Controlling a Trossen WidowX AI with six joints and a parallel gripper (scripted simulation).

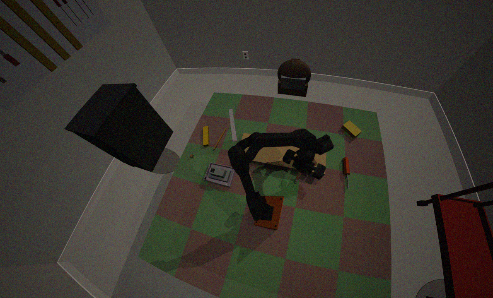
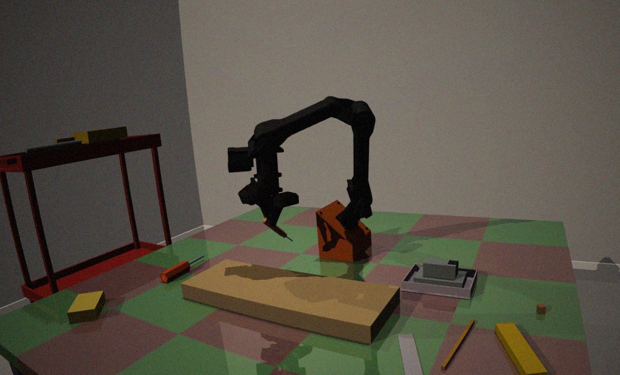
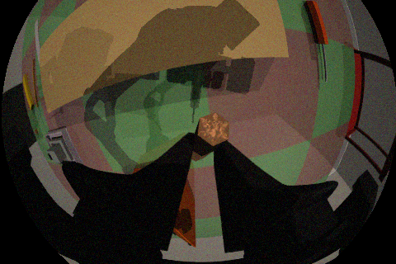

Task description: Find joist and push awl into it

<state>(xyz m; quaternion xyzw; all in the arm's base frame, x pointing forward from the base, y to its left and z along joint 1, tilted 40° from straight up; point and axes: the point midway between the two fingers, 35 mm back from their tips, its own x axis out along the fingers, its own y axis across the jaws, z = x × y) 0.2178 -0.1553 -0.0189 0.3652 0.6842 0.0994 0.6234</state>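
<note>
Now: gripper tip 30 mm past the wooden-handled awl, 10 mm to the right of it and 30 mm above it. Also, from my gripper tip: orange-handled screwdriver 50 mm ahead, 280 mm to the right, 130 mm below; grey tray 50 mm behind, 450 mm to the left, 130 mm below; grey stud finder 40 mm behind, 460 mm to the left, 90 mm below.
</note>
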